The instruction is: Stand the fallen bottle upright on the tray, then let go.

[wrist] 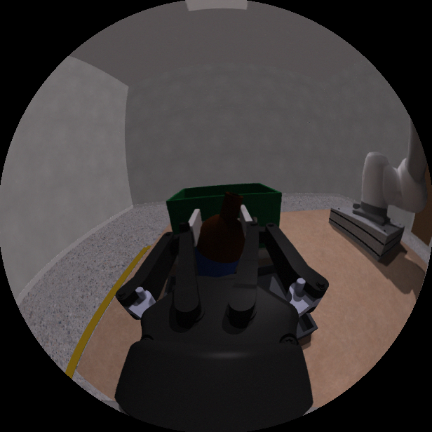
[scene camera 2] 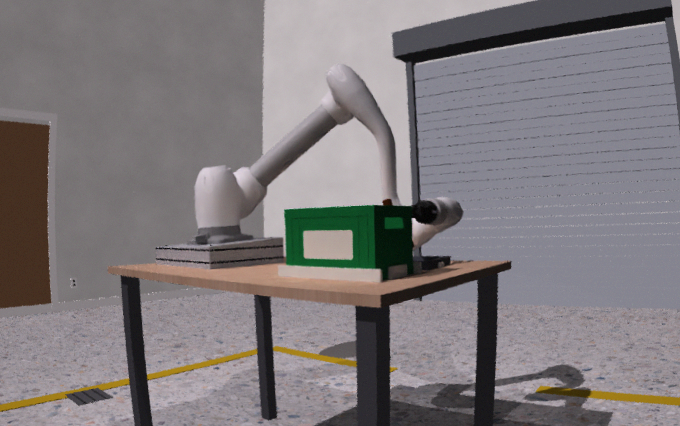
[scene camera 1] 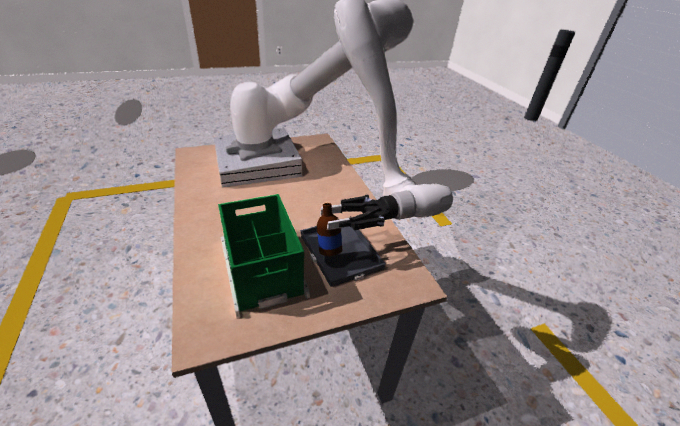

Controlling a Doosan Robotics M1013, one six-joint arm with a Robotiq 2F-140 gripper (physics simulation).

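Frame: origin at the arm's base, x ahead, y left, z up, level; centimetres.
Where they show: gripper, fingertip midpoint: [scene camera 1: 324, 218]; arm's base, link origin: [scene camera 2: 220, 242] [scene camera 1: 256, 148].
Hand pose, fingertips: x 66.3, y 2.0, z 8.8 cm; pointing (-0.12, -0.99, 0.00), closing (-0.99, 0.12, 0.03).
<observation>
Things, the pixels of their top centre, and the offset from my fingertips. Level surfaces: height alone.
- brown bottle, top centre: [scene camera 1: 330, 208] dx +0.4, dy +1.6, dz +3.8 cm
- dark tray, top centre: [scene camera 2: 400, 258] [scene camera 1: 341, 246] dx -0.1, dy +6.9, dz -14.1 cm
- green crate, top centre: [scene camera 2: 348, 207] [scene camera 1: 258, 226] dx -3.1, dy -19.2, dz +0.9 cm
- wooden table, surface height: dz -16.6 cm
The brown bottle [scene camera 1: 329, 240] [wrist: 222, 245] with a blue label is close to upright, with a slight lean, over the dark tray [scene camera 1: 363, 250] [scene camera 2: 435, 261] [wrist: 306, 327]. Its base is at or very near the tray floor, close to the side facing the crate; whether it touches cannot be told. In scene camera 2 the crate hides most of the bottle, and the tip of its neck shows above the crate rim. My gripper [scene camera 1: 328, 216] [wrist: 219, 214] reaches in horizontally and is shut on the bottle at its shoulder, below the neck. Its fingertips are hidden in scene camera 2.
A green crate [scene camera 1: 268, 280] [scene camera 2: 331, 215] [wrist: 182, 212] with compartments stands close beside the tray, on the bottle's side. The arm's base sits on a grey block [scene camera 1: 260, 173] [scene camera 2: 220, 254] [wrist: 367, 232] at the far end of the wooden table [scene camera 1: 210, 341] [scene camera 2: 240, 278] [wrist: 345, 290].
</observation>
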